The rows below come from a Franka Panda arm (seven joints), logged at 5 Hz.
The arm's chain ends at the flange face. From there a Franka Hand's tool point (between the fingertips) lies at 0.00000 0.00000 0.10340 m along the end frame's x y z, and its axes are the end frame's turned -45 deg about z.
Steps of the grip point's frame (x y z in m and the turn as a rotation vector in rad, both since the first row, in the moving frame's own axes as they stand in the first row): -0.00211, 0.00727, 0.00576, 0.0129, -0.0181, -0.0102; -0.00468, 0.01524, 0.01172, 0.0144, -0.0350, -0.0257
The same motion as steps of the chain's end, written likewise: 0.00591, 0.00624, 0.00579, -0.0037, -0.0219, -0.0102; 0.01106, 0.01253, 0.01179, -0.0146, -0.0349, -0.0257
